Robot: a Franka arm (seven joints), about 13 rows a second.
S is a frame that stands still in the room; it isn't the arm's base.
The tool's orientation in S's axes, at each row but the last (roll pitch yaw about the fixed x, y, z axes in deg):
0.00 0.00 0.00
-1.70 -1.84 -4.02
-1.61 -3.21 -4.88
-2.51 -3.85 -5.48
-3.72 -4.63 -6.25
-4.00 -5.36 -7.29
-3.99 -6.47 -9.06
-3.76 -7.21 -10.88
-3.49 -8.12 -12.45
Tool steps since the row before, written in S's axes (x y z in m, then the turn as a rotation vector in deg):
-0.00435 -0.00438 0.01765 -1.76 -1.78 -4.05
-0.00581 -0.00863 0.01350 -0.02 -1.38 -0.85
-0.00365 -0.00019 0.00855 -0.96 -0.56 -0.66
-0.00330 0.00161 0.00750 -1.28 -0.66 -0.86
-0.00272 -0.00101 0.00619 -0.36 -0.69 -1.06
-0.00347 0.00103 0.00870 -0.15 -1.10 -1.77
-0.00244 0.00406 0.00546 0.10 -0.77 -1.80
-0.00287 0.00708 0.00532 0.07 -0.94 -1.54
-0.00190 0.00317 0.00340 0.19 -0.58 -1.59
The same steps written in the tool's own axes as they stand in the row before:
-0.00435 -0.00438 0.01765 -1.76 -1.78 -4.05
-0.00475 -0.00942 0.01339 0.05 -1.35 -0.89
-0.00314 -0.00075 0.00872 -0.94 -0.62 -0.63
-0.00293 0.00095 0.00776 -1.27 -0.74 -0.81
-0.00209 -0.00171 0.00628 -0.37 -0.66 -1.08
-0.00274 -0.00005 0.00901 -0.17 -0.98 -1.83
-0.00241 0.00321 0.00601 0.02 -0.62 -1.86
-0.00345 0.00602 0.00621 0.05 -0.81 -1.62
-0.00203 0.00245 0.00388 0.08 -0.43 -1.65

